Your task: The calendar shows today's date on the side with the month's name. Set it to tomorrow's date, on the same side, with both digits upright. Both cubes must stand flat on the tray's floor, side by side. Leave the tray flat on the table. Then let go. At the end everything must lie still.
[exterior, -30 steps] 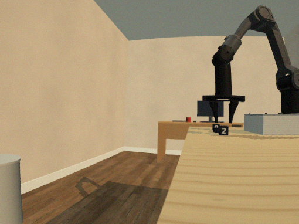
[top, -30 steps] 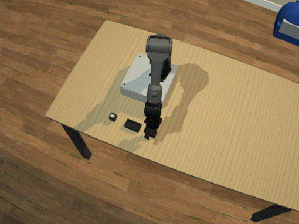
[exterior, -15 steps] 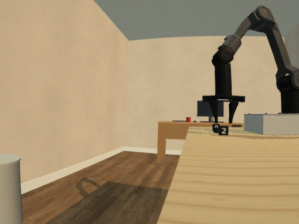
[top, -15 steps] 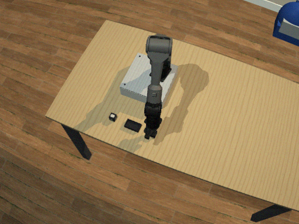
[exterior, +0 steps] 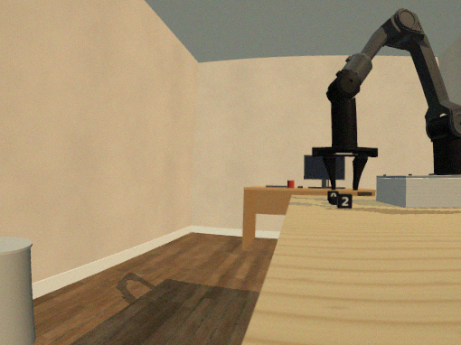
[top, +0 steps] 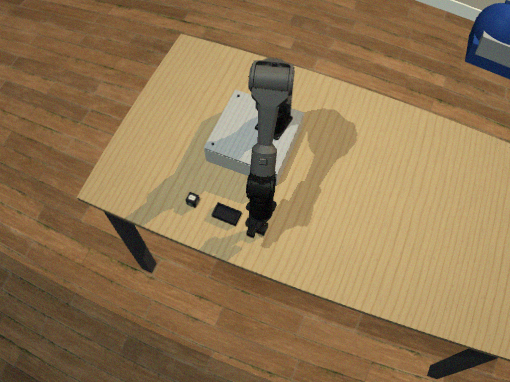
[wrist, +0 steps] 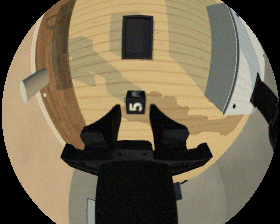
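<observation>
The black calendar cube lies 30 mm below my hand. The rest, counted from my hand: calendar tray 110 mm to the right, 30 mm below, 10 mm ahead.
</observation>
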